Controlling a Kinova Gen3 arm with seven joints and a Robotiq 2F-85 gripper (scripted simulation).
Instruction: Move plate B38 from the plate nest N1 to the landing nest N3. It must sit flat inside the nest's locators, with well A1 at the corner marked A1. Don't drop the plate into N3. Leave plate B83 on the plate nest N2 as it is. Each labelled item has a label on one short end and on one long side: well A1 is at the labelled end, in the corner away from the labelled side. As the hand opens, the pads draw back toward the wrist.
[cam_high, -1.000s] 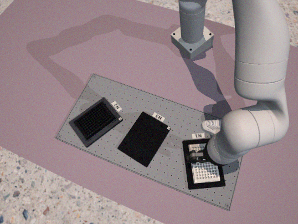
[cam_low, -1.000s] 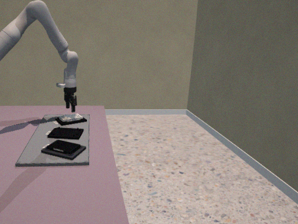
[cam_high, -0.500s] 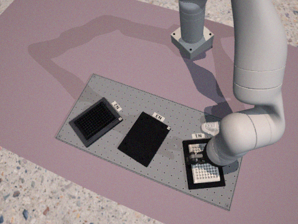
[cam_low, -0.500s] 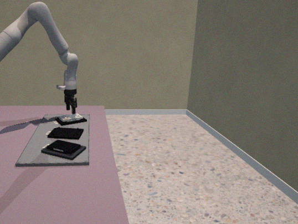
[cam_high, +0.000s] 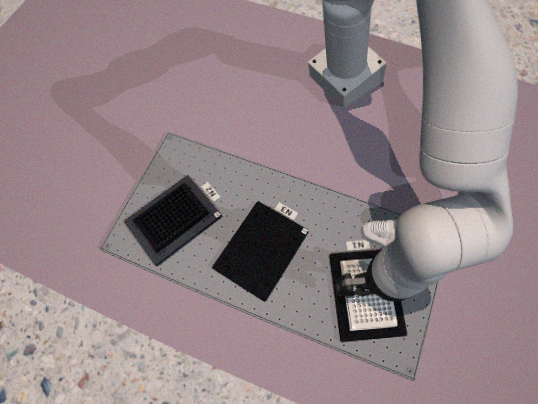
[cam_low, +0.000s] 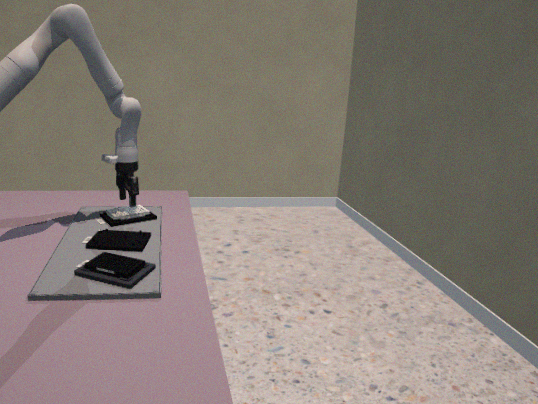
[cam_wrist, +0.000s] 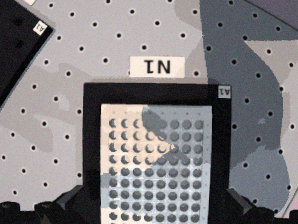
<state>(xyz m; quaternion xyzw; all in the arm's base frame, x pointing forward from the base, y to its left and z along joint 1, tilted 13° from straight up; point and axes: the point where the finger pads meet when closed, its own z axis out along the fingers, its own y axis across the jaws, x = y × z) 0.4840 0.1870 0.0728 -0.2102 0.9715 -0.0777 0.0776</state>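
My hand is 40 mm above the plate B38. Also, from my hand: N1 label (90 mm behind, 60 mm below, 40 mm to the right); then A1 corner mark (150 mm to the right, 80 mm behind, 50 mm below); then plate nest N1 (50 mm below).
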